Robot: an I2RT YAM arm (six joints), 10 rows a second.
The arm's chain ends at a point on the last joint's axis. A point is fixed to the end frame.
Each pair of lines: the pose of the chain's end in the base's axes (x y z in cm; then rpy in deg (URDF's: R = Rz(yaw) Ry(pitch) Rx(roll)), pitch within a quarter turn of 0, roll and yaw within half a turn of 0), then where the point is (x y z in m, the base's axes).
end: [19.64 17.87 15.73 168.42 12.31 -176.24]
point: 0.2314 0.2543 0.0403
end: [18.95 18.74 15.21 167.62 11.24 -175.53]
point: 0.2210 0.2649 0.0354
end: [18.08 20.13 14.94 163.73 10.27 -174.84]
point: 0.2077 0.2870 0.0373
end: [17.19 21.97 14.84 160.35 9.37 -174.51]
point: 0.1951 0.3120 0.0408
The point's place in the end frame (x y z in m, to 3 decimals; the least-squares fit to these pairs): -0.014 0.047 0.135
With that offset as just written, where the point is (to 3 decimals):
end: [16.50 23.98 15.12 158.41 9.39 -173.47]
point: 0.186 0.336 0.047
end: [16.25 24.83 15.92 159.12 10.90 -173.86]
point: 0.187 0.343 0.054
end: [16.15 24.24 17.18 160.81 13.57 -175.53]
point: 0.194 0.334 0.066
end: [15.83 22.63 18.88 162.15 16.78 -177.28]
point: 0.201 0.315 0.084
